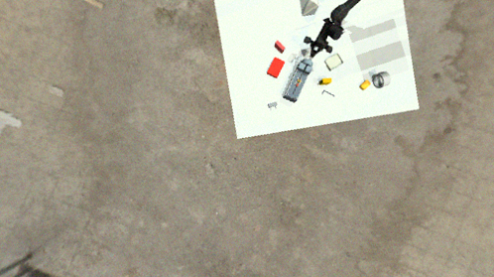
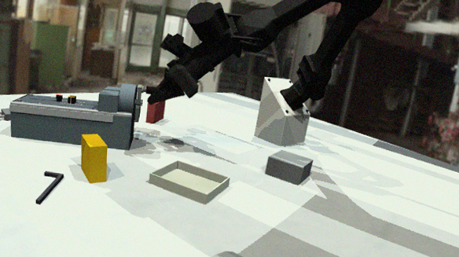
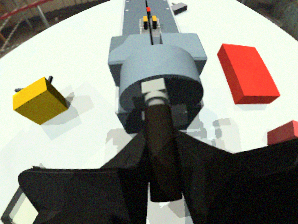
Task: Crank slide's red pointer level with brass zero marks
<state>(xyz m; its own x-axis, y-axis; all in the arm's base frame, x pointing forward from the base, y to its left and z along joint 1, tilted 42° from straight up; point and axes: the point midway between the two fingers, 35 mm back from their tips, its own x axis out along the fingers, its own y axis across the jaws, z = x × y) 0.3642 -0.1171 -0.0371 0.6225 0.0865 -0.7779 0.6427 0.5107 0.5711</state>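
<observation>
Right now my gripper tip is 2 cm below the dark crank handle, 1 cm to the right of it and 1 cm past it. Round my gripper tip: red pointer 14 cm to the right, 14 cm ahead, 1 cm below; then shallow grey tray 18 cm to the left, 9 cm below, 5 cm ahead; then yellow block 17 cm ahead, 8 cm to the left, 6 cm below.
</observation>
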